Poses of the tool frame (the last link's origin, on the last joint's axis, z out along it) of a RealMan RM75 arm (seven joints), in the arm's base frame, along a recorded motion.
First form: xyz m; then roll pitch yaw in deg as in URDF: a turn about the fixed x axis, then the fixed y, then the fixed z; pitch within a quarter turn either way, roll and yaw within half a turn.
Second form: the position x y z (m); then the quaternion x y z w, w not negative. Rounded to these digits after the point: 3 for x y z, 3 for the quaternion.
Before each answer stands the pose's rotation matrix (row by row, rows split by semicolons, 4 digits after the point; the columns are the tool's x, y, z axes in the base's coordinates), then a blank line. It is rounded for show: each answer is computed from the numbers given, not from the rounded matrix.
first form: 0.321, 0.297, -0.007, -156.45, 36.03, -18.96
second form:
0.7648 -0.5201 -0.3801; -0.2628 -0.7906 0.5531; -0.5882 -0.3231 -0.7414

0.321, 0.297, -0.007, -0.908, 0.216, 0.267, 0.241
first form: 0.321, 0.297, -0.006, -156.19, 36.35, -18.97
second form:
0.7617 -0.5237 -0.3816; -0.2618 -0.7874 0.5581; -0.5927 -0.3251 -0.7369

0.321, 0.297, -0.006, -0.906, 0.217, 0.269, 0.244
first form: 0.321, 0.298, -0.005, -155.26, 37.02, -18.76
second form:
0.7560 -0.5307 -0.3832; -0.2568 -0.7789 0.5721; -0.6021 -0.3341 -0.7251

0.321, 0.298, -0.005, -0.903, 0.218, 0.273, 0.251
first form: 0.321, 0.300, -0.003, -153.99, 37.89, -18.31
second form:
0.7492 -0.5380 -0.3862; -0.2479 -0.7686 0.5897; -0.6141 -0.3461 -0.7093

0.321, 0.300, -0.003, -0.898, 0.219, 0.278, 0.260
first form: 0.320, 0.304, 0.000, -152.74, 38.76, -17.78
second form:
0.7425 -0.5445 -0.3901; -0.2381 -0.7589 0.6061; -0.6261 -0.3572 -0.6932

0.320, 0.304, 0.000, -0.894, 0.219, 0.284, 0.269
